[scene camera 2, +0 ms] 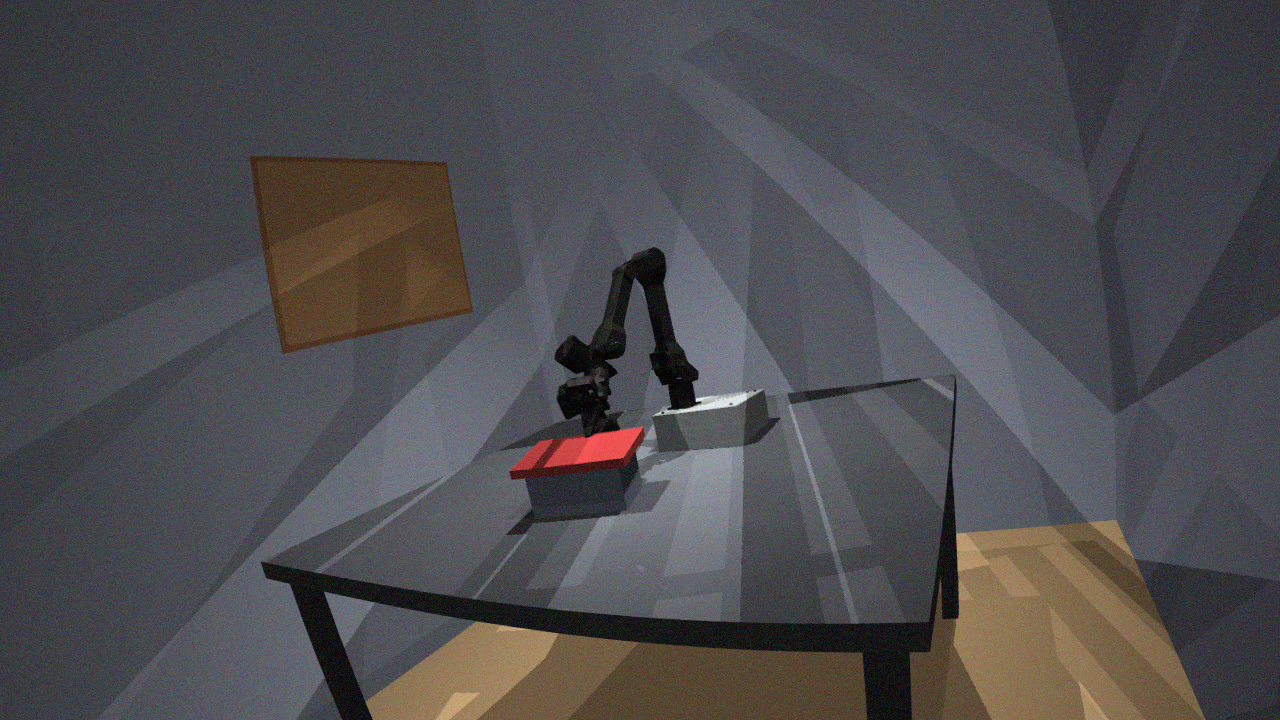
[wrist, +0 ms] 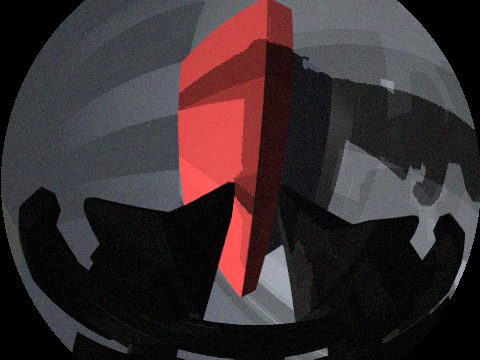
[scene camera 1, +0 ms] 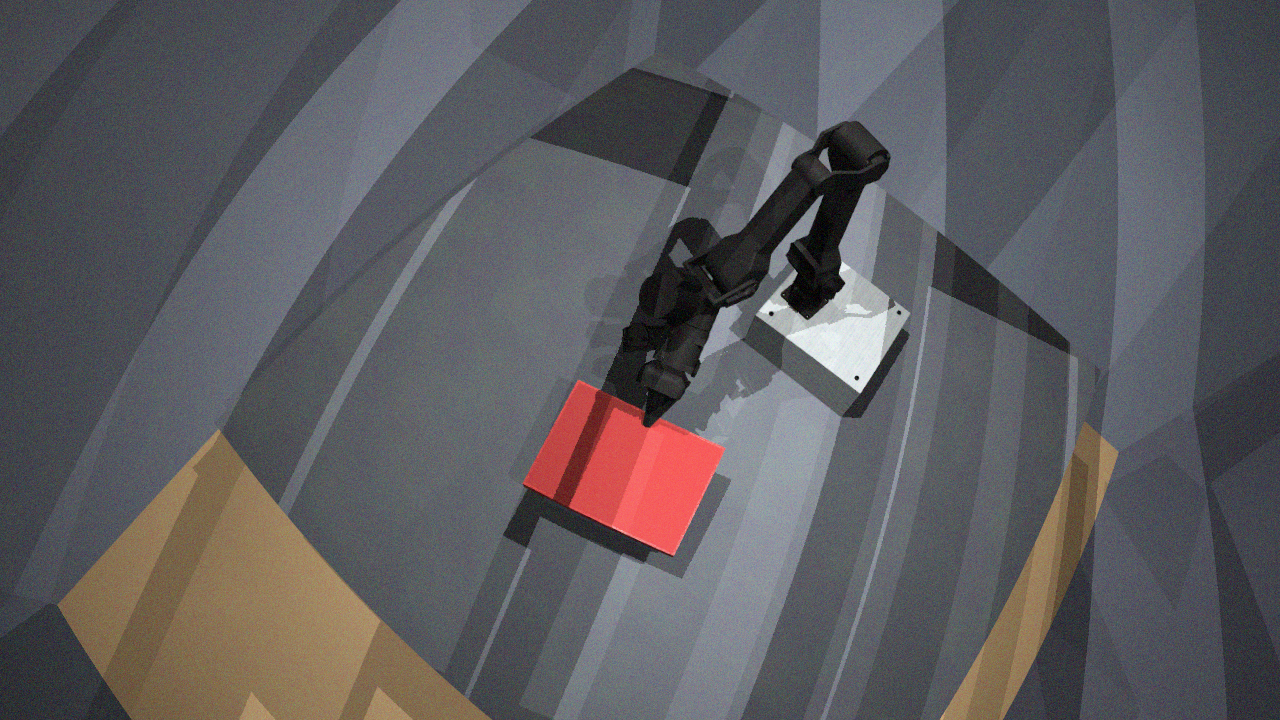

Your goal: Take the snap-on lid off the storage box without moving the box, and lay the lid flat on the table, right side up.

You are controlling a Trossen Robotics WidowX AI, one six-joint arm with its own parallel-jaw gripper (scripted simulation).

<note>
I see my gripper, a red lid and a grey storage box.
My gripper also shows in scene camera 2 and in the wrist view.
</note>
